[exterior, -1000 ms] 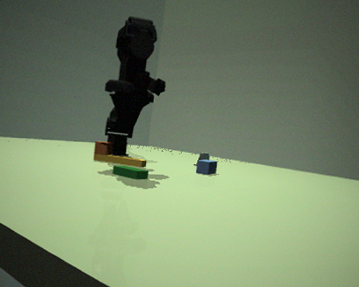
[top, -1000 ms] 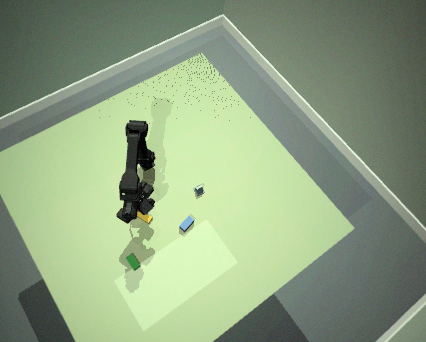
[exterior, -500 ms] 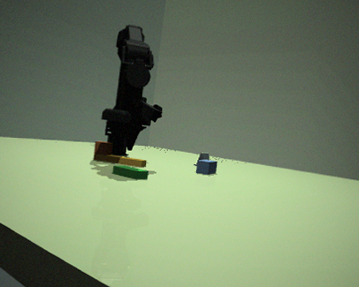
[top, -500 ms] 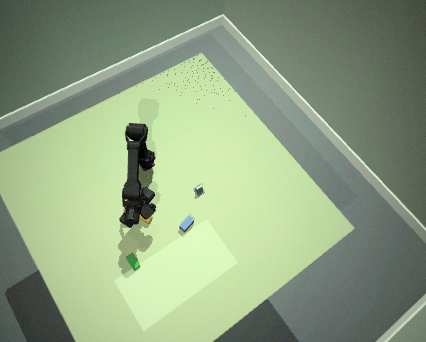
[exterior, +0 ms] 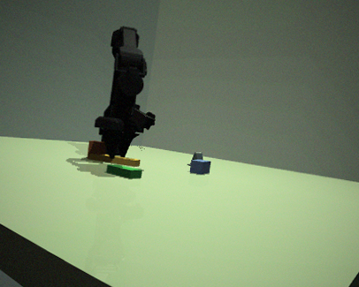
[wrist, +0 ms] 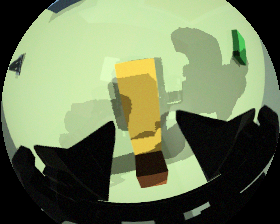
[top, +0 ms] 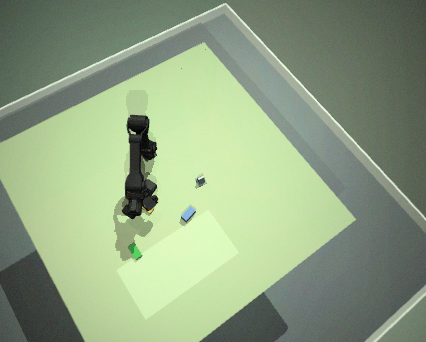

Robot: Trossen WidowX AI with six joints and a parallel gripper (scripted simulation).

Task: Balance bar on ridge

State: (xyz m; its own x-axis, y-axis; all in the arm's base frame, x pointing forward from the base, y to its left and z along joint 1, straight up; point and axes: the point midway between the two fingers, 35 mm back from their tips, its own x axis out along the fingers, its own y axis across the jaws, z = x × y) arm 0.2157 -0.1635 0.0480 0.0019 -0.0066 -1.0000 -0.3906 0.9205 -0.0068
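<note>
Now: gripper tip 40 mm past the bar, 10 mm to the left of it and 10 mm below it. Also, from my gripper tip: blue block 160 mm ahead, 150 mm to the left; flat green block 170 mm ahead, 140 mm to the right, 10 mm below.
</note>
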